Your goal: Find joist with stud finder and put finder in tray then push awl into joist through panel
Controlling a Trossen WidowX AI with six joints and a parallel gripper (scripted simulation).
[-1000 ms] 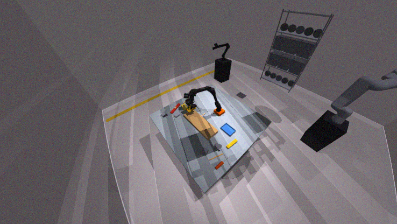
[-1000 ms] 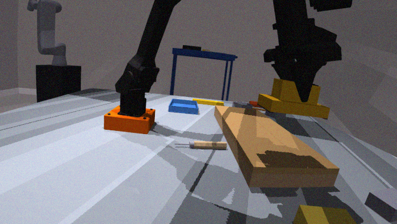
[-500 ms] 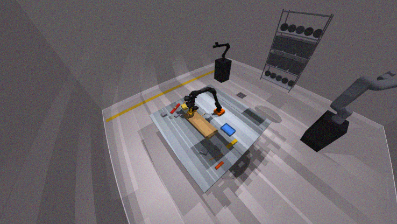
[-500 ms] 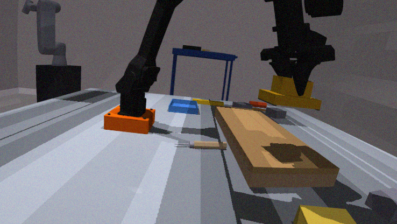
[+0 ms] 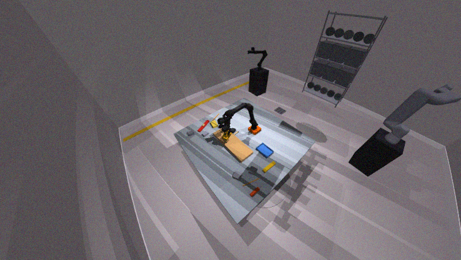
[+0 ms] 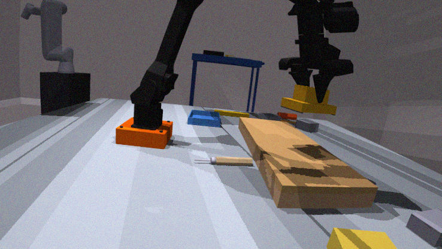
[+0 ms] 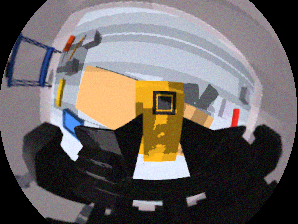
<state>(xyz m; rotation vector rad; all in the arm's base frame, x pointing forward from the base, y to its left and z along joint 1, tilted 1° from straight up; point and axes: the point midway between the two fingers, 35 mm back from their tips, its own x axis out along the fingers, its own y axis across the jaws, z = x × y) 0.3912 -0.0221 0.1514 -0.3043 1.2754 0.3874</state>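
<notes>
Right now my gripper tip is 28 cm past the blue tray, 34 cm to the right of it and 14 cm above it. From my gripper tip the other things lie so: awl: 21 cm behind, 7 cm to the right, 15 cm below; then green square light: 2 cm ahead, 1 cm to the left, 3 cm above; then yellow stud finder: 2 cm above.
</notes>
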